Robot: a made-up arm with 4 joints. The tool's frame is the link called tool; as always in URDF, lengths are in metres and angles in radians.
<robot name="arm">
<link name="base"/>
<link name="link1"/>
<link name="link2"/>
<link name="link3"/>
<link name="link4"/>
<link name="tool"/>
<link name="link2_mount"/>
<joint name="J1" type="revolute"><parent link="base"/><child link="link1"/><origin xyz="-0.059 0.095 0.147"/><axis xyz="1 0 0"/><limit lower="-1.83" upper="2.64" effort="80" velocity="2.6"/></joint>
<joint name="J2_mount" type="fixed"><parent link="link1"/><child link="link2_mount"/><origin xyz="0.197 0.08 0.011"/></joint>
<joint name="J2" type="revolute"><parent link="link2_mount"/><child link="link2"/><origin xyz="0.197 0.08 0.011"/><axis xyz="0.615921 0.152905 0.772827"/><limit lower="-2.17" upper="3.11" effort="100" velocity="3"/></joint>
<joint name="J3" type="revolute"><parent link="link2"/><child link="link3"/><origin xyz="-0.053 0.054 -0.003"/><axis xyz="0 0 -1"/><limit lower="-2.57" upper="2.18" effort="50" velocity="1.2"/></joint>
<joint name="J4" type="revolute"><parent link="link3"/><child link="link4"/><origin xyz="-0.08 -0.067 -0.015"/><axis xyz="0 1 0"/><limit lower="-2.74" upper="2.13" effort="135" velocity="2.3"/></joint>
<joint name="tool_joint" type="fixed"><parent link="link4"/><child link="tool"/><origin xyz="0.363 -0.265 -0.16" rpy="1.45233 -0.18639 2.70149"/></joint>
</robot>
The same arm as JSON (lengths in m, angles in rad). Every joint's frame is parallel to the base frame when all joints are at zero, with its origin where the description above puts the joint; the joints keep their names.
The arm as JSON. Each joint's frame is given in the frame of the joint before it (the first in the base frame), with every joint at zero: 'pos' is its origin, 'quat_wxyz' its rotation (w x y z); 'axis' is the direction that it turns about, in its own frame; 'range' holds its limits. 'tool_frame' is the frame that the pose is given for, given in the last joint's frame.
{"length_unit": "m", "angle_unit": "rad", "joints": [{"joint": "J1", "pos": [-0.059, 0.095, 0.147], "quat_wxyz": [1.0, 0.0, 0.0, 0.0], "axis": [1.0, 0.0, 0.0], "range": [-1.83, 2.64]}, {"joint": "J2", "pos": [0.394, 0.16, 0.022], "quat_wxyz": [1.0, 0.0, 0.0, 0.0], "axis": [0.615921, 0.152905, 0.772827], "range": [-2.17, 3.11]}, {"joint": "J3", "pos": [-0.053, 0.054, -0.003], "quat_wxyz": [1.0, 0.0, 0.0, 0.0], "axis": [0.0, 0.0, -1.0], "range": [-2.57, 2.18]}, {"joint": "J4", "pos": [-0.08, -0.067, -0.015], "quat_wxyz": [1.0, 0.0, 0.0, 0.0], "axis": [0.0, 1.0, 0.0], "range": [-2.74, 2.13]}], "tool_frame": {"pos": [0.363, -0.265, -0.16], "quat_wxyz": [0.102203, 0.212216, 0.629995, 0.740017]}}
